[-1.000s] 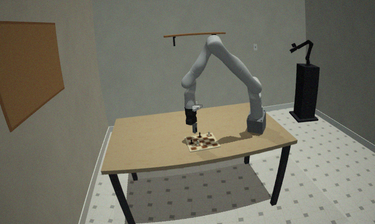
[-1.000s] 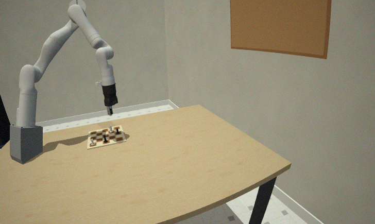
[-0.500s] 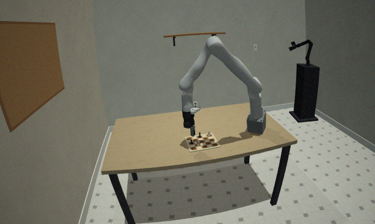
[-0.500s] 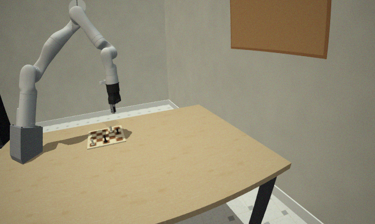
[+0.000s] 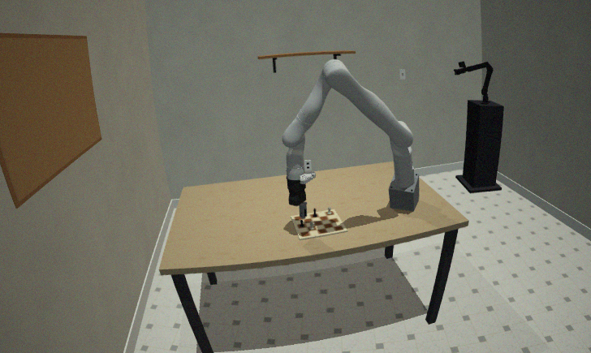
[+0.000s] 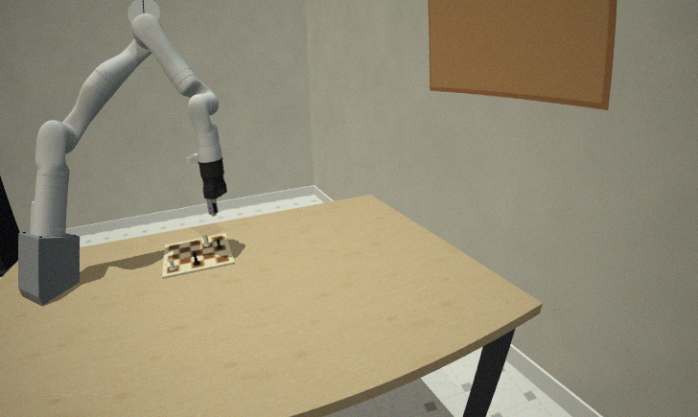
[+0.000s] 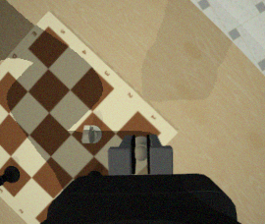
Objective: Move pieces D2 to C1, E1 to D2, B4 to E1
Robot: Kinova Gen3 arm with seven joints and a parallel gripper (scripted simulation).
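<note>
Right now the white piece is 3 cm behind my hand, 5 cm to the right of it and 9 cm below it. From my hand the other things lie so: chessboard (6 cm behind, 9 cm to the right, 11 cm below).
</note>
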